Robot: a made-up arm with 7 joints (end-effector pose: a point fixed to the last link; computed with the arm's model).
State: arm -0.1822 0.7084 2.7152 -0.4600 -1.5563 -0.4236 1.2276
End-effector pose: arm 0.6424 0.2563 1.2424 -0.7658 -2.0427 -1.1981
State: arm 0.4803 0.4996 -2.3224 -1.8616 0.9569 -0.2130 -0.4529
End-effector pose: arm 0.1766 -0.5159 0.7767 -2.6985 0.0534 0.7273
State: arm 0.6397 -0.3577 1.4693 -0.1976 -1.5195 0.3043 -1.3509
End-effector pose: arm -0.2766 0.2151 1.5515 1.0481 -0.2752 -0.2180
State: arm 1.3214 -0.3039 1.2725 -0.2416 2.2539 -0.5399 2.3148
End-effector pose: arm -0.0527 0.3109 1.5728 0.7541 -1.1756 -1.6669
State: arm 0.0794 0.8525 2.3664 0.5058 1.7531 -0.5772 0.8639
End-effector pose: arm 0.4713 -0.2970 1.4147 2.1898 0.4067 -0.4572
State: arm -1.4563 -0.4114 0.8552 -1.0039 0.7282 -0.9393 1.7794
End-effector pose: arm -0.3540 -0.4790 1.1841 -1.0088 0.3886 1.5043
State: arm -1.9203 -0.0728 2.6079 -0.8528 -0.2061 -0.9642 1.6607
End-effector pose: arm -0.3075 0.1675 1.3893 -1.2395 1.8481 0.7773
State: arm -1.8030 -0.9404 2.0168 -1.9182 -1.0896 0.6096 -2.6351
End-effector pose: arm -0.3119 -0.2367 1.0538 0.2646 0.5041 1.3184
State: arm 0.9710 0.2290 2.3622 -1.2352 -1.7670 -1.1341 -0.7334
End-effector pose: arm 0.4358 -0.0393 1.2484 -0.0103 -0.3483 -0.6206
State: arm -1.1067 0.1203 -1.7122 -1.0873 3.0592 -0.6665 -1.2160
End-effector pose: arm 0.4232 -0.0547 1.4096 1.3311 0.2023 -0.3062
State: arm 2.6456 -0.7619 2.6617 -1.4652 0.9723 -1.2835 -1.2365
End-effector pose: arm 0.0274 -0.1383 1.2329 1.3021 -1.7692 0.5201
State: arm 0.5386 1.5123 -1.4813 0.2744 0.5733 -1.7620 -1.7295
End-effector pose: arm 0.6543 -0.4953 0.7624 1.9399 -0.4607 0.7674
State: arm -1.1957 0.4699 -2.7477 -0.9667 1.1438 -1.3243 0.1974
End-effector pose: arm 0.4073 0.3830 1.1282 1.8304 1.3970 -0.9676
